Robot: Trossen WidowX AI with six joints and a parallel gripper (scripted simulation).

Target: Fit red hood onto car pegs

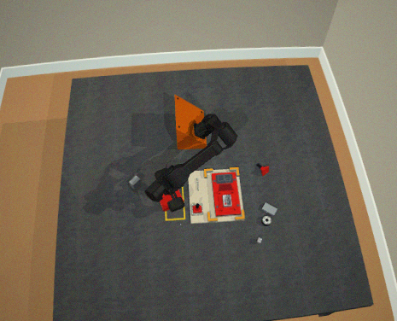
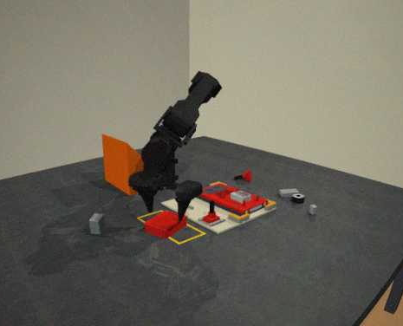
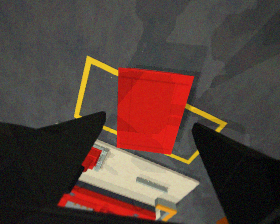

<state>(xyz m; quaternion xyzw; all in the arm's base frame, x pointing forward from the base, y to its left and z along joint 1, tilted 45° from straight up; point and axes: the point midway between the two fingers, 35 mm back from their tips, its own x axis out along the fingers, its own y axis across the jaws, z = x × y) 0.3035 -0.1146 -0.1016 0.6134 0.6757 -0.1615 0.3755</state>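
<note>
Right now my gripper tip is 20 mm above the red hood. From my gripper tip the other things lie so: grey engine block: 240 mm to the left, 40 mm ahead, 10 mm below.
</note>
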